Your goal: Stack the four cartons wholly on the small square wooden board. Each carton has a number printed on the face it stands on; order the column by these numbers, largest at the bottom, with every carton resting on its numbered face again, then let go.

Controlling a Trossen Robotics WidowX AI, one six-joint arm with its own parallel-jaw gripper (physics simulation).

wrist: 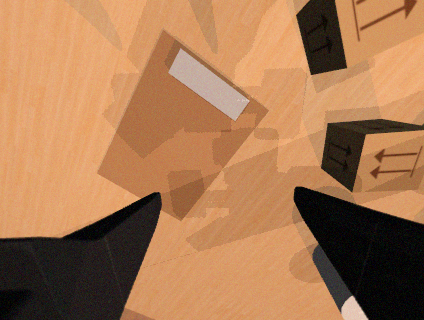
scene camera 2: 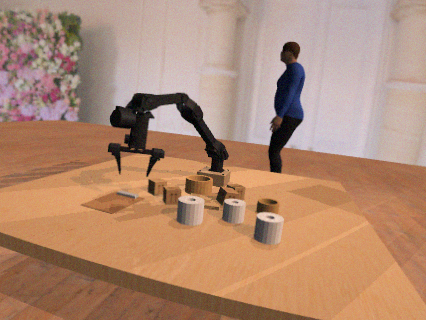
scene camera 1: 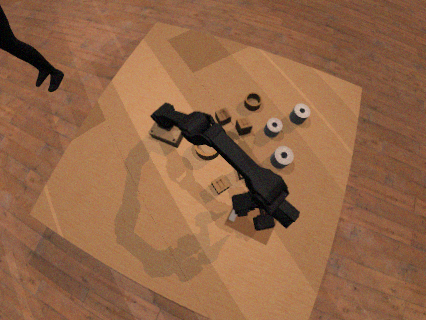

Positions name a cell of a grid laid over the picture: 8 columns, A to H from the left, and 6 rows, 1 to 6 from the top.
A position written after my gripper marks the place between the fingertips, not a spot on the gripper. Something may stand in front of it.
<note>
My gripper (scene camera 2: C4) is open, holding nothing. Also in view: a flat grey slab (scene camera 2: C4).
The flat grey slab is seen too in the wrist view (wrist: D3) and in scene camera 1 (scene camera 1: E5). My gripper shows as well in the wrist view (wrist: E4) and in scene camera 1 (scene camera 1: E4).
</note>
